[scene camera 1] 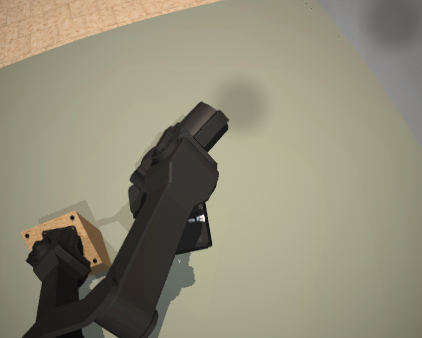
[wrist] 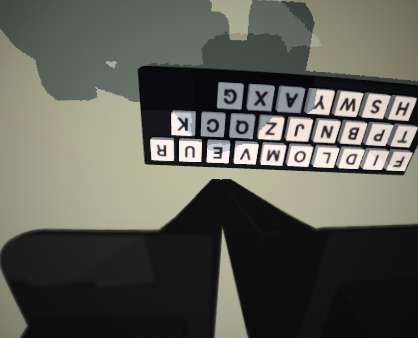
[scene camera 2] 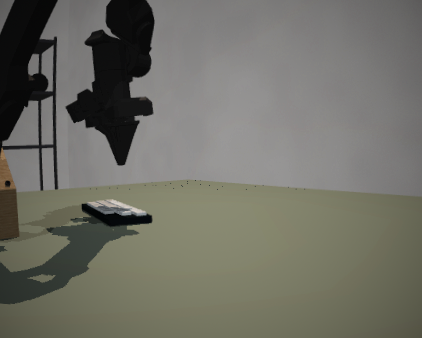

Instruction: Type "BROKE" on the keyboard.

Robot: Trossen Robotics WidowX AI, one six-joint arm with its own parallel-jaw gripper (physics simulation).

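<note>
A black keyboard with white letter keys lies flat on the table; in scene camera 1 the arm covers most of it. In the wrist view its letters are upside down. The R key and the E key are in the row nearest the fingertips, with the O key further right. The K key and the B key are in the middle row. My gripper is shut and empty, pointing down, well above the keyboard and apart from it.
The arm's wooden base block stands left of the keyboard. A dark shelf rack stands behind, at the left in scene camera 2. The arm's shadow falls across part of the keyboard and the green table.
</note>
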